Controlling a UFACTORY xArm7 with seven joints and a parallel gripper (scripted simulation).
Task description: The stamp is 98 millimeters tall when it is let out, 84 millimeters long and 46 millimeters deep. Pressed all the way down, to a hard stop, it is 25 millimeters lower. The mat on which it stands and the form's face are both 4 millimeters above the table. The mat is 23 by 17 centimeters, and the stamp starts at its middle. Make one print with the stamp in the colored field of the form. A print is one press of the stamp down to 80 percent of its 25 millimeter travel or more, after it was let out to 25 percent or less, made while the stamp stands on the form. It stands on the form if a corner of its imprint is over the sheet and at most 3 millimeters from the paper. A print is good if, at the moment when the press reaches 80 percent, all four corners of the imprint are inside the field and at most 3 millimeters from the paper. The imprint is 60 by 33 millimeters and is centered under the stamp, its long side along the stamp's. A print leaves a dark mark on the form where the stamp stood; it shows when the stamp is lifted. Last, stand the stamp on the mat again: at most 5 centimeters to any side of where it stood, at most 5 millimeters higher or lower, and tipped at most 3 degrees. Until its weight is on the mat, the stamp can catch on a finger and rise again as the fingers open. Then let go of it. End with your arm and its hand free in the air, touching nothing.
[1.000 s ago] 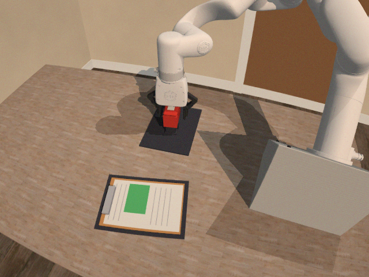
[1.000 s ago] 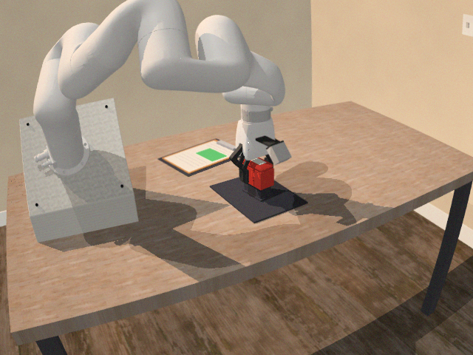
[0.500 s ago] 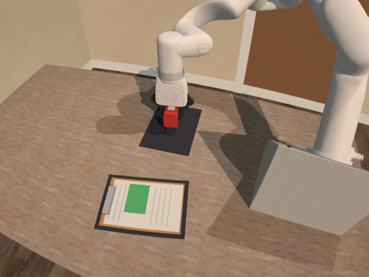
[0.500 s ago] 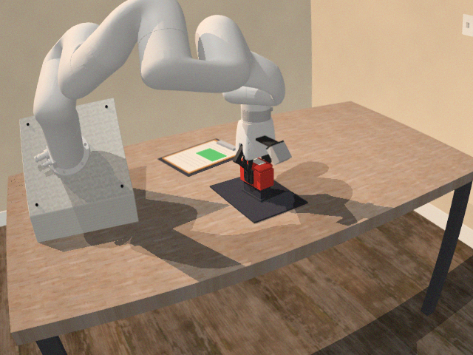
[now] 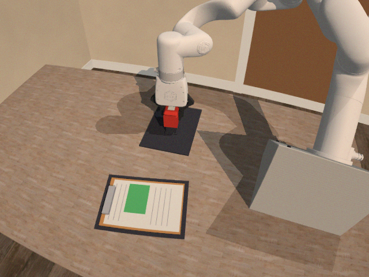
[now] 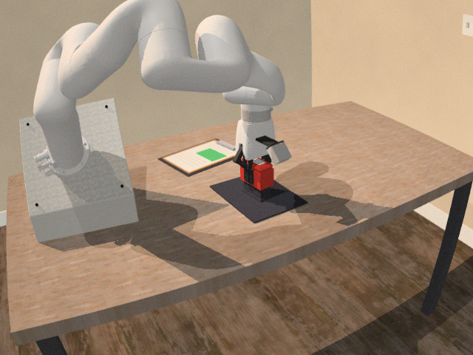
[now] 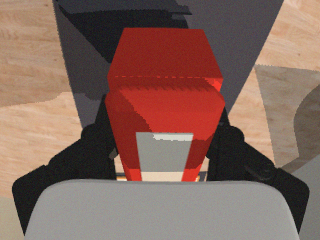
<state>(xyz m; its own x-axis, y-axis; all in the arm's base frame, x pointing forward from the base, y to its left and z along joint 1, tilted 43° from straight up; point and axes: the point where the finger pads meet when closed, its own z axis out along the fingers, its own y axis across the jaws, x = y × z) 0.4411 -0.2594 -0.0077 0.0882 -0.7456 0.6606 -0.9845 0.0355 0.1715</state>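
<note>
Now: the form 32 cm to the left of my hand, 6 cm below it and 2 cm ahead of it. Round my hand: mat 7 cm below; then red stamp 2 cm below.
</note>
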